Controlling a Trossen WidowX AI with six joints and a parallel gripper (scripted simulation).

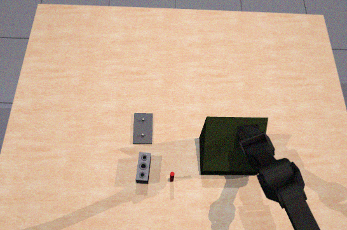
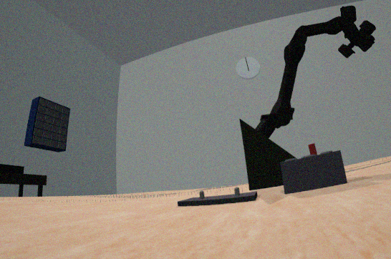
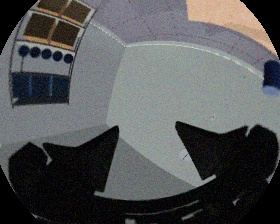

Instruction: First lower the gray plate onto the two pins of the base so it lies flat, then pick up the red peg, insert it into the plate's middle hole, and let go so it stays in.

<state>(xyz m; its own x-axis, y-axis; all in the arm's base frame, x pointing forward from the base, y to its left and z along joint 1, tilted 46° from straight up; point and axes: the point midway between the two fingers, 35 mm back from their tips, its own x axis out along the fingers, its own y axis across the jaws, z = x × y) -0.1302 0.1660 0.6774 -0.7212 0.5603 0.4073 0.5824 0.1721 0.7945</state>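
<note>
Right now the gray plate is 46 cm ahead of my gripper tip, 58 cm to the right of it and 49 cm below it. The rest, counted from my gripper tip: base: 45 cm ahead, 73 cm to the right, 52 cm below; then red peg: 36 cm ahead, 53 cm to the right, 49 cm below.
</note>
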